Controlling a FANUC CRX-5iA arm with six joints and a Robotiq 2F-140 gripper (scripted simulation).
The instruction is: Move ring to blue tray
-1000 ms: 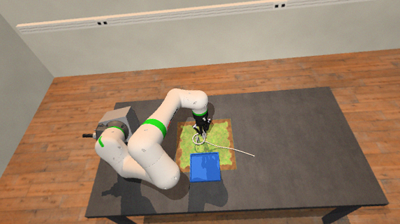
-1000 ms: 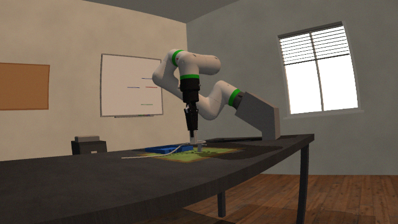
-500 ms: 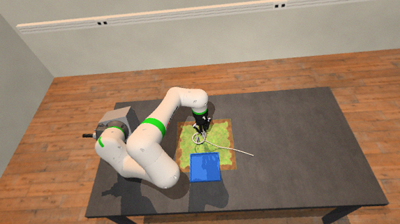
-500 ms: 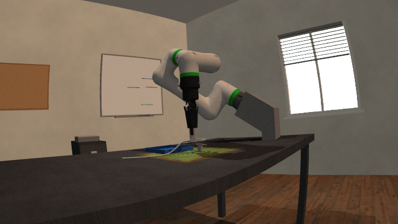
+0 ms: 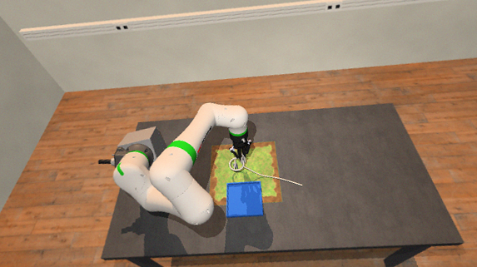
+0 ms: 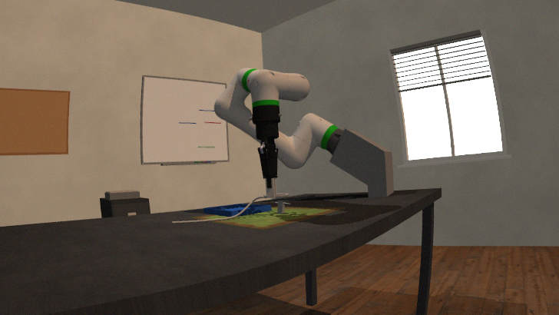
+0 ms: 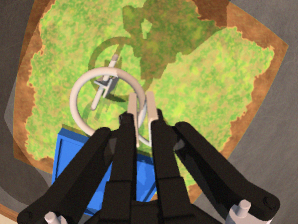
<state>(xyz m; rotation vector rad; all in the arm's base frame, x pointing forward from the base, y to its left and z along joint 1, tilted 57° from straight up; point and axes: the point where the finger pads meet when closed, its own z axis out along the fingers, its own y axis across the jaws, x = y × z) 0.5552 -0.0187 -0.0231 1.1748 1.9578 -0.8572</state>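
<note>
Now: hand 20 mm past the blue tray, 210 mm to the left of it and 90 mm above it. Also, from my hand: ring (40 mm behind, 10 mm to the right, 30 mm below); grey stake (40 mm behind, 70 mm below).
</note>
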